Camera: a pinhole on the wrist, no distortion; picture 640 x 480 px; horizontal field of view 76.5 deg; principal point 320.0 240.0 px. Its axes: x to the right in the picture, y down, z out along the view. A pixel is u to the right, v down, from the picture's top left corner.
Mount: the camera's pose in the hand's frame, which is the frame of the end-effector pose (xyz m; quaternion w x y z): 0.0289 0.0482 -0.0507 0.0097 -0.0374 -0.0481 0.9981
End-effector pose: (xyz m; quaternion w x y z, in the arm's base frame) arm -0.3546 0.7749 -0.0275 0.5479 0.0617 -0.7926 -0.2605
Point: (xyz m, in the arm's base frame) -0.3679 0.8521 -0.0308
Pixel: 537.5 145.0
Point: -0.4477 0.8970 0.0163
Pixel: 298.9 46.2
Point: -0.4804 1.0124 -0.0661
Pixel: 459.4 20.8
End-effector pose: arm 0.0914 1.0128 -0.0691 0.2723 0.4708 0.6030 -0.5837
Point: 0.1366 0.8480 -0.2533
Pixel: 153.6 16.7
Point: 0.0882 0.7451 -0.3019
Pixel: 155.6 90.1
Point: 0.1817 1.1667 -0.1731
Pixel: behind the camera
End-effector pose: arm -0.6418 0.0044 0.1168 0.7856 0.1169 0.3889 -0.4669
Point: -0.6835 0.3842 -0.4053
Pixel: behind the camera
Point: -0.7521 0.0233 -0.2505
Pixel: behind the camera
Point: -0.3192 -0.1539 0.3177
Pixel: 279.2 106.3
